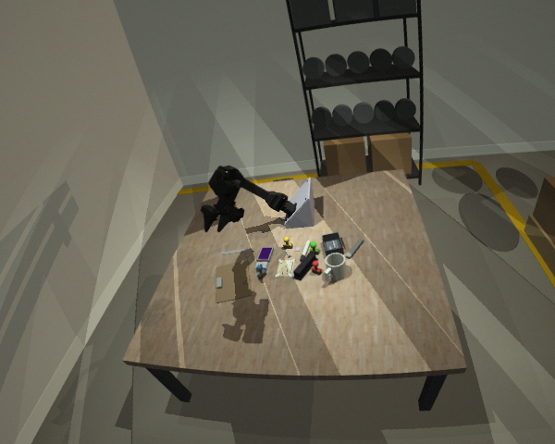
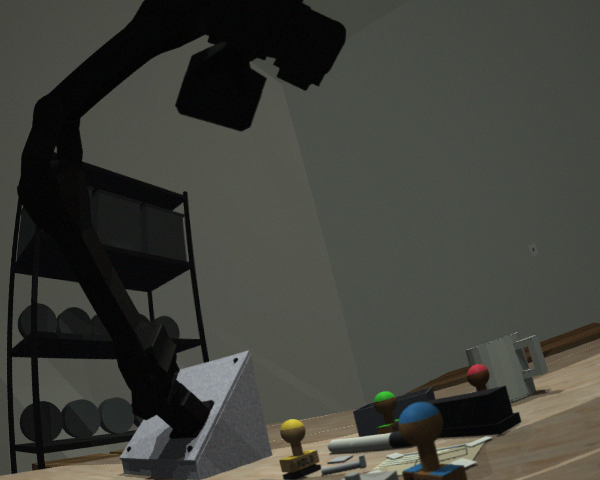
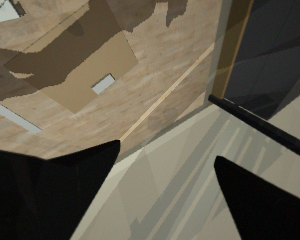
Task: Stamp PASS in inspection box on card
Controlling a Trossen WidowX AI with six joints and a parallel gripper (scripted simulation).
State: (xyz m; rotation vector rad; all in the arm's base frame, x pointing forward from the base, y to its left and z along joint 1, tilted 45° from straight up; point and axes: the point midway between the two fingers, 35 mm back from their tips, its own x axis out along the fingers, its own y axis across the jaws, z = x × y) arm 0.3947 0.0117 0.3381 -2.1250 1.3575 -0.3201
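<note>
Right now the green-knobbed stamp is 16 cm behind my gripper tip, 36 cm to the left of it and 28 cm below it. From my gripper tip the other things lie so: purple ink pad: 17 cm behind, 12 cm to the left, 30 cm below; then blue-knobbed stamp: 4 cm behind, 13 cm to the left, 28 cm below; then cream card: 8 cm behind, 23 cm to the left, 30 cm below.
</note>
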